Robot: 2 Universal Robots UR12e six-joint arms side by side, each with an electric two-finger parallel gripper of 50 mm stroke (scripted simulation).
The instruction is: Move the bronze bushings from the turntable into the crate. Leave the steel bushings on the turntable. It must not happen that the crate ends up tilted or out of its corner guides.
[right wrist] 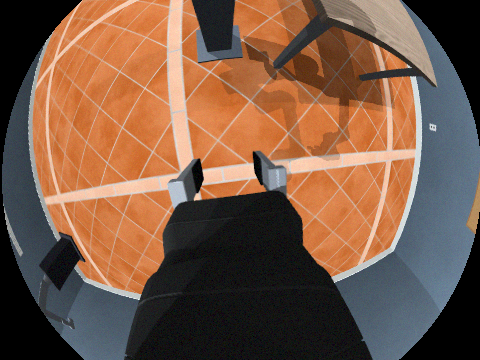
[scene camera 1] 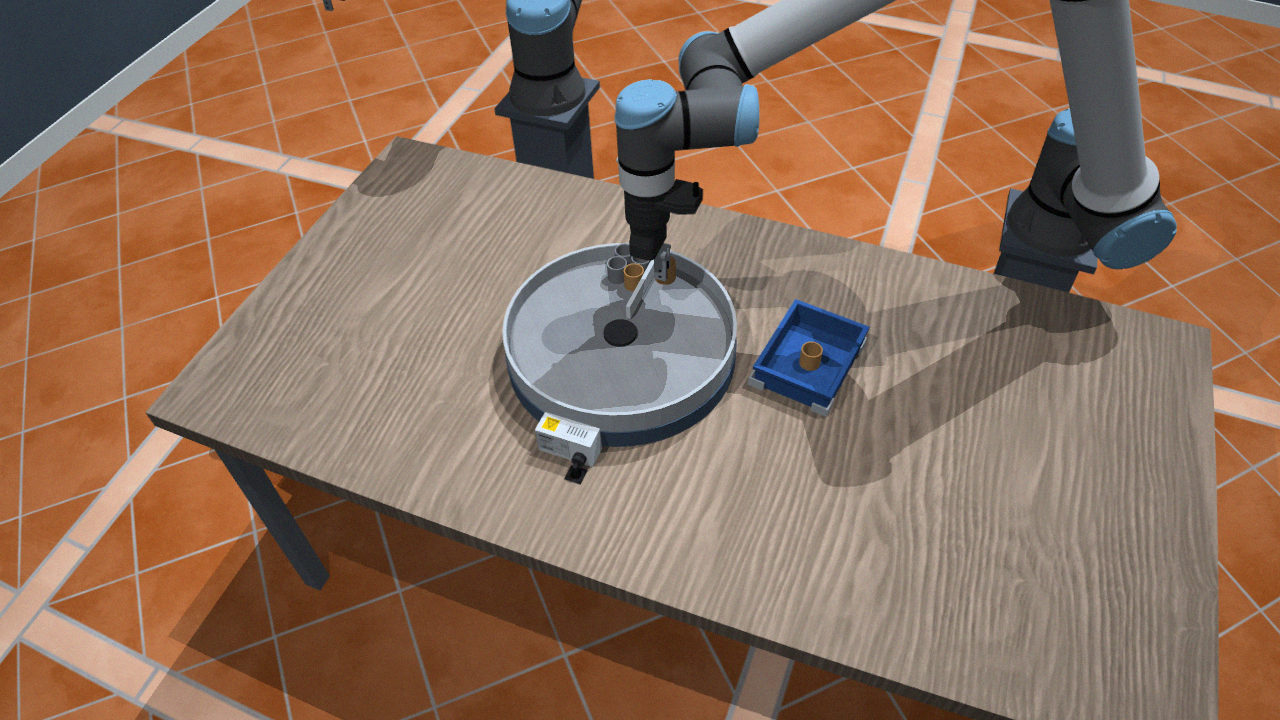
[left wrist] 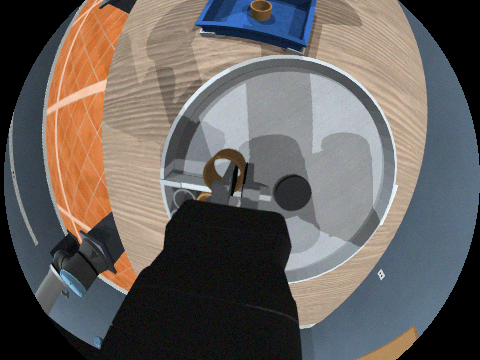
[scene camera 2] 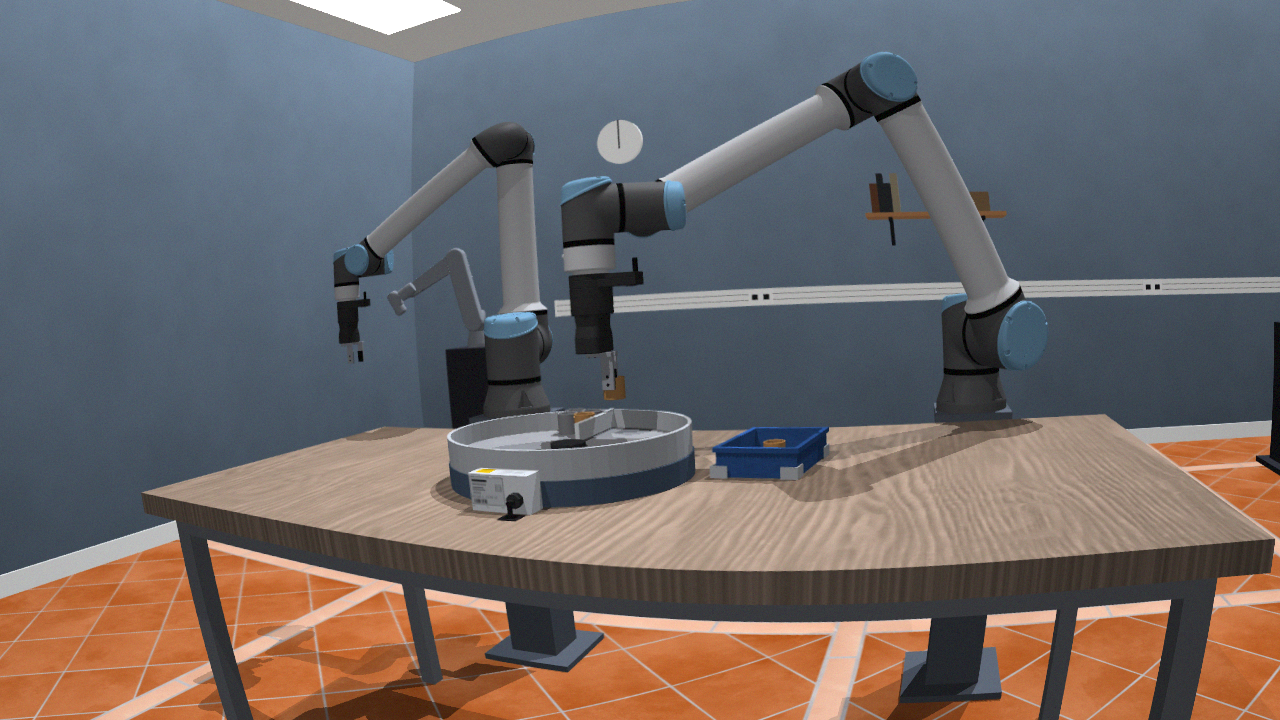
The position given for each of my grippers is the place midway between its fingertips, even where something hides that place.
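There is a blue crate [scene camera 1: 778, 366], and I see the crate in scene camera 2 [scene camera 2: 744, 455] too, while in the right wrist view it is out of frame. As for my left gripper [left wrist: 241, 172], it appears both in scene camera 1 [scene camera 1: 662, 276] and in scene camera 2 [scene camera 2: 610, 389]. My right gripper [scene camera 2: 356, 362] is visible in the right wrist view [right wrist: 227, 165] as well.
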